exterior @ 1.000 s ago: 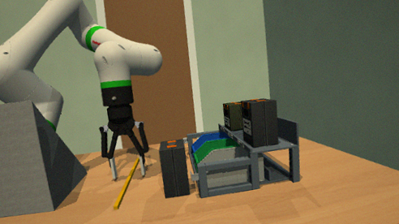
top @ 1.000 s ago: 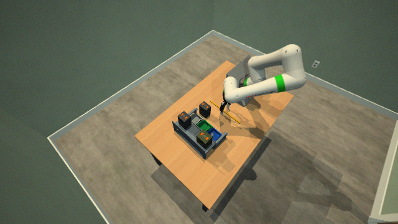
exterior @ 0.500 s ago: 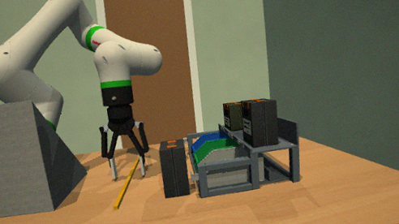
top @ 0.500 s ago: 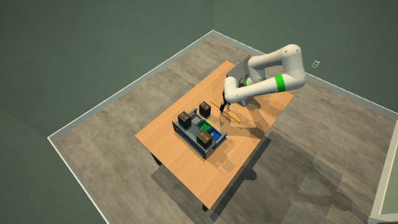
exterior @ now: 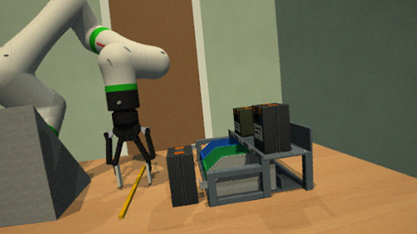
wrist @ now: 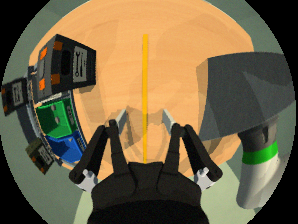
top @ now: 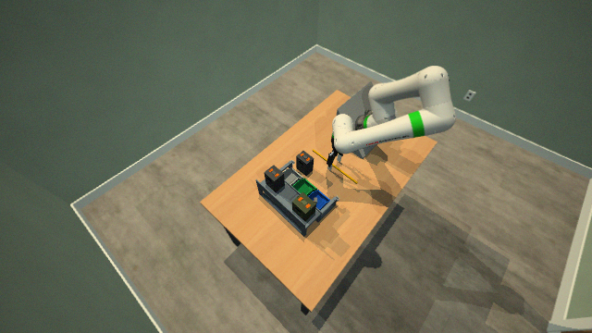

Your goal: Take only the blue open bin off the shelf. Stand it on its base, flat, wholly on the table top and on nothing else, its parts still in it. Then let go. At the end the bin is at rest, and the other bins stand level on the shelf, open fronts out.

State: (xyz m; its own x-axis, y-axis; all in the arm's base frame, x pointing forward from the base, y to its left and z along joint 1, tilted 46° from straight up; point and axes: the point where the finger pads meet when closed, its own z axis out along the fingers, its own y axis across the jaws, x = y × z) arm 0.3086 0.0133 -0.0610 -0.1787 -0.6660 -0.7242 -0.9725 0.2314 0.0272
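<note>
The yellow rod lies 3 cm below my hand. The rest, counted from my hand: green bin (30 cm ahead, 6 cm to the right); then grey bin (28 cm ahead, 17 cm to the right); then black box (13 cm ahead, 14 cm to the right, 3 cm above).
</note>
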